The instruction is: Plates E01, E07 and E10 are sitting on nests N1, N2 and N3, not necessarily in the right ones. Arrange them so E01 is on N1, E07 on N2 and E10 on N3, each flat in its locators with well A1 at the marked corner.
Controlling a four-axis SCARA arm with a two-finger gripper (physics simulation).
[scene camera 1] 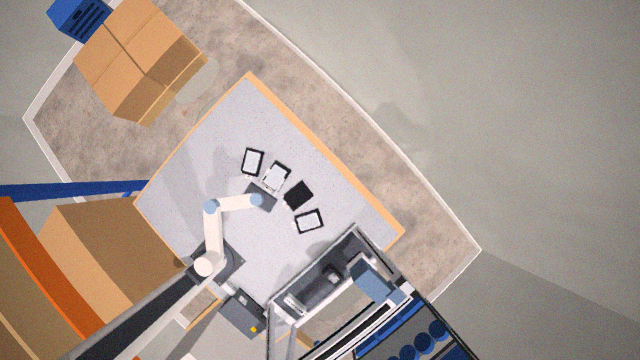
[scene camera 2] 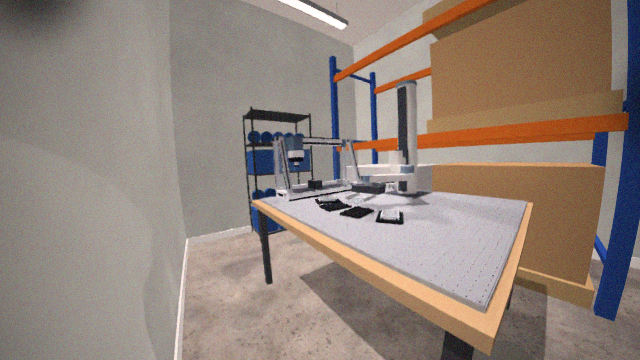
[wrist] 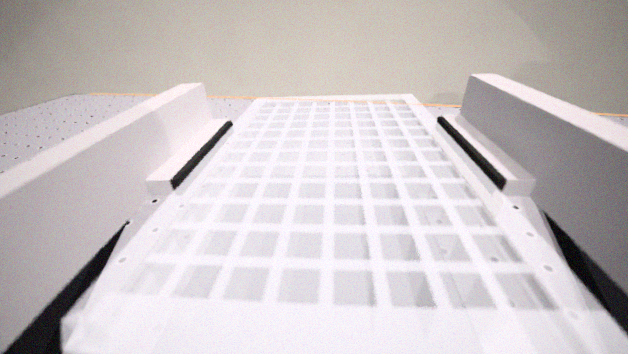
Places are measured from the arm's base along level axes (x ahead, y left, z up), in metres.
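Where they show: gripper, fingertip midpoint: (scene camera 1: 276, 173) (scene camera 2: 353, 199) (wrist: 331, 104); arm's base, origin of the base link: (scene camera 2: 407, 194).
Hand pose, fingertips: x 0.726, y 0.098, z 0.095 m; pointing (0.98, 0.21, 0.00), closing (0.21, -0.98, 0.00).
Observation:
Things, the pixels of their centre, and the offset from my fingertips. "pt": a spot on its surface instead. Level surfaces: height alone.
- clear plate, body centre: (wrist: 331, 167) (scene camera 2: 356, 200) (scene camera 1: 275, 177) 0.024 m back, 0.005 m right, 0.014 m down
- remaining black nest, body centre: (scene camera 1: 297, 196) (scene camera 2: 335, 205) 0.014 m back, 0.177 m right, 0.071 m down
- gantry machine, surface spot: (scene camera 1: 370, 280) pt 0.025 m ahead, 0.606 m right, 0.406 m up
- dark box, surface spot: (scene camera 1: 243, 312) pt 0.795 m back, 0.466 m right, 0.033 m up
- perforated table top, its level: 0.082 m down
My gripper (scene camera 1: 274, 179) (scene camera 2: 361, 197) (wrist: 331, 104) is shut on a clear plate (scene camera 1: 276, 175) (wrist: 345, 215) by its two long sides. The plate looks level. It hangs above a black nest (scene camera 1: 283, 165) (scene camera 2: 356, 212), with a gap below it in scene camera 2. One end nest holds a plate (scene camera 1: 252, 162) (scene camera 2: 390, 215); the other end nest holds another plate (scene camera 1: 308, 221) (scene camera 2: 328, 199). Both look flat. The remaining black nest (scene camera 1: 298, 195) (scene camera 2: 333, 205) is bare. Plate labels, nest labels and the A1 corners are too small to read.
A gantry machine (scene camera 1: 370, 280) (scene camera 2: 295, 144) stands at one end of the table, close to the end nest. A dark box (scene camera 1: 243, 312) sits near the arm's base. The perforated table top (scene camera 1: 235, 120) (scene camera 2: 450, 245) has a wooden edge. Racks with large cartons (scene camera 2: 520, 65) stand behind the arm.

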